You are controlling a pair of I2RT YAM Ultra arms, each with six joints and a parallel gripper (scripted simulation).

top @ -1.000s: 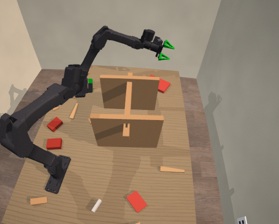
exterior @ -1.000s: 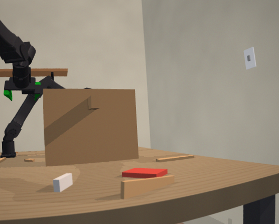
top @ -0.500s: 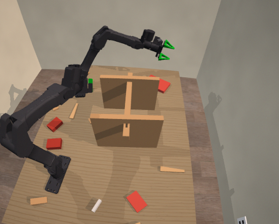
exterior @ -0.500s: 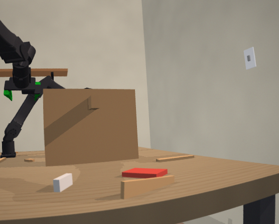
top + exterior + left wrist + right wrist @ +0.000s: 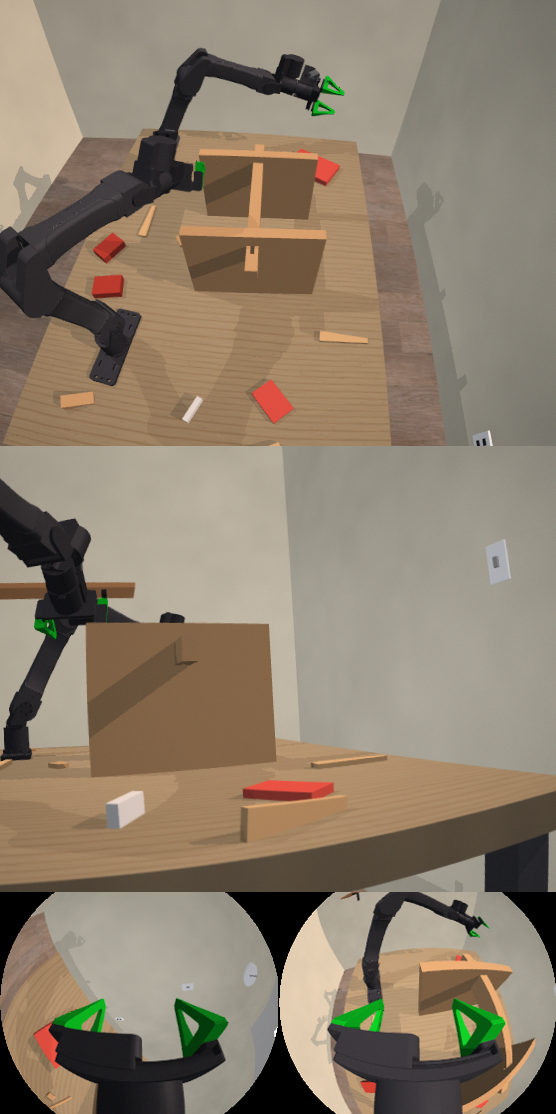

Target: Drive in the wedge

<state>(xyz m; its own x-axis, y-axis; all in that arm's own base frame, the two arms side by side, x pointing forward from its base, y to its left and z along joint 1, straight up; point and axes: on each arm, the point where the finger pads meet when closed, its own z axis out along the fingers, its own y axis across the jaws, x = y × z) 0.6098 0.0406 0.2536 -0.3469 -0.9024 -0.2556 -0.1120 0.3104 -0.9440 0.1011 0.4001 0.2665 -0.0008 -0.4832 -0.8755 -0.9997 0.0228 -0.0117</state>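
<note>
My right hand is 18 cm short of the light wooden rail, 5 cm to the left of it and 7 cm above it. Round my right hand: white block (5 cm ahead, 52 cm to the right, 26 cm below).
Right now the light wooden rail is 42 cm to the right of my left hand, 25 cm behind it and 6 cm below it. The rest, counted from my left hand: white block: 89 cm to the right, 39 cm behind, 24 cm below.
</note>
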